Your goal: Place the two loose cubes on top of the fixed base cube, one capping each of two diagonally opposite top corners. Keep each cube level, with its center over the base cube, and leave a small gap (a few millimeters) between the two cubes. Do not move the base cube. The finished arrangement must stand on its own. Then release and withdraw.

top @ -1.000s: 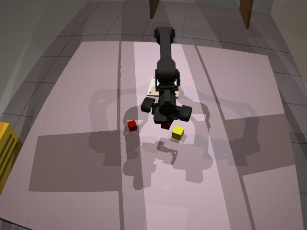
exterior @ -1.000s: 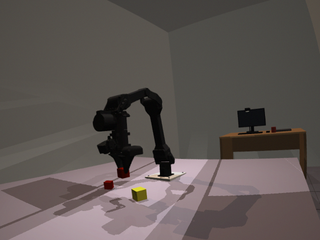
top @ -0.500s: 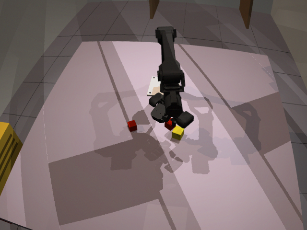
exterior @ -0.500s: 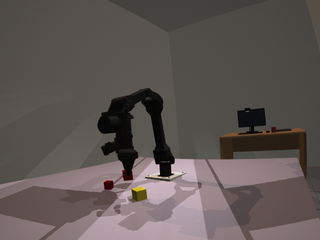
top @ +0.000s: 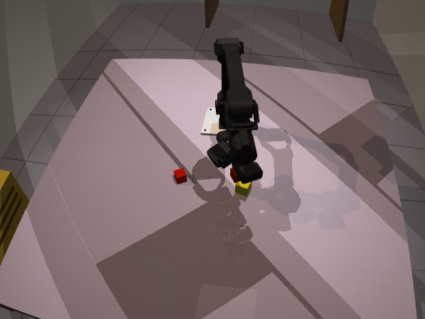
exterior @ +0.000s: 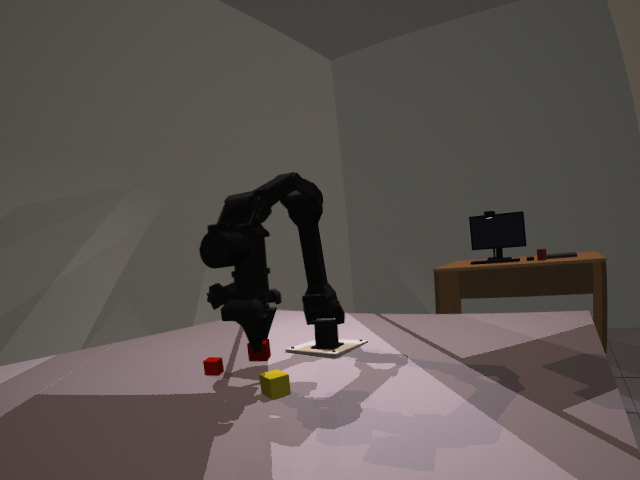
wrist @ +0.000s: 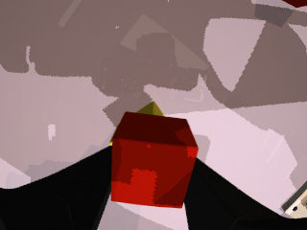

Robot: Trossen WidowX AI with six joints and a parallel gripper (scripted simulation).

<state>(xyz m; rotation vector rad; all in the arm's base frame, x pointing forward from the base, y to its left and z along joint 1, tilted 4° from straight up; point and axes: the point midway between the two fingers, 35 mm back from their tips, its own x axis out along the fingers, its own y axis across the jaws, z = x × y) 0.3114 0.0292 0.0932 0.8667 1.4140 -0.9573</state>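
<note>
My gripper tip is 10 mm past the yellow base cube, 20 mm to the right of it and 70 mm above it.
</note>
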